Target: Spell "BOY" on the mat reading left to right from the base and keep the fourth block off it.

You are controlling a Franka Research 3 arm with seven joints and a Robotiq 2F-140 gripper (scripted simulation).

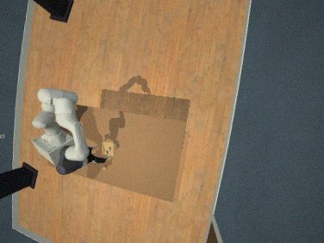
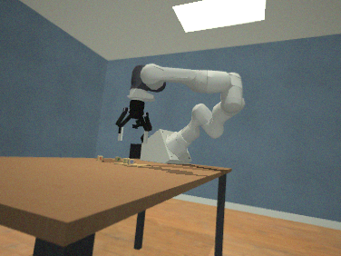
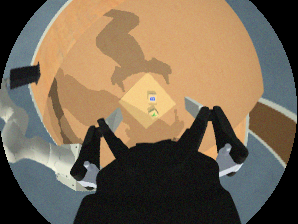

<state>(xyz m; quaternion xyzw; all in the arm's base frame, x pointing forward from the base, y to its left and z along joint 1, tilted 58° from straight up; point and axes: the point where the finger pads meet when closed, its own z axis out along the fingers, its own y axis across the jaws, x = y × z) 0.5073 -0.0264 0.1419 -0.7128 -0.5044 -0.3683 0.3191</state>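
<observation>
Right now the mat is 2 cm behind my hand, 1 cm to the right of it and 12 cm below it.
</observation>
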